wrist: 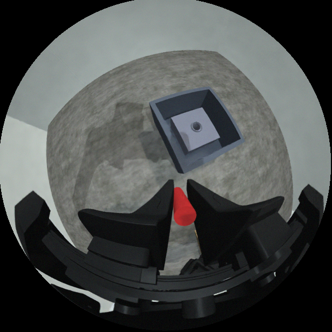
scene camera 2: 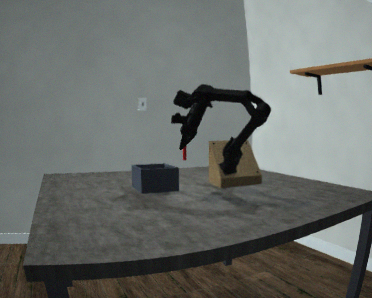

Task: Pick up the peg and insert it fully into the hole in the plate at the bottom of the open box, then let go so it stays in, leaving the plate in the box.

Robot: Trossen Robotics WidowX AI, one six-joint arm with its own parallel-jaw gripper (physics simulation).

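Places are measured from the arm's base along level axes (x down, y right, z back), in millimetres.
Where they show: gripper, fingertip midpoint: (scene camera 2: 180,149); arm's base, link origin: (scene camera 2: 228,168).
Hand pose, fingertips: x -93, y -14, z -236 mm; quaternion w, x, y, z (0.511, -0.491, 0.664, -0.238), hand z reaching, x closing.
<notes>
Things, the pixels of their centre, and the offset from my fingertips. Level surfaces: height alone.
- red peg, body centre: (scene camera 2: 184,149) dx +1, dy -7, dz +15 mm
- open dark blue-grey box, body centre: (scene camera 2: 154,177) dx +124, dy +101, dz -76 mm
- grey table, surface height: dx +173 mm
My gripper (scene camera 2: 183,147) (wrist: 179,183) is shut on the red peg (scene camera 2: 184,153) (wrist: 184,210). The peg hangs nearly upright below the fingertips in the scene view, above the table and to the right of and higher than the box. The open dark blue-grey box (scene camera 2: 159,180) (wrist: 170,136) stands on the table. In the wrist view the light grey plate (wrist: 187,141) lies inside it, with a round hole (wrist: 197,127) near its middle. The plate is hidden by the box walls in the scene view.
The grey table (scene camera 2: 125,225) (wrist: 110,182) bears the box. A wooden block with a sloping face (scene camera 2: 248,172) stands by the arm's base, right of the box. A wooden shelf (scene camera 2: 332,67) is on the right wall.
</notes>
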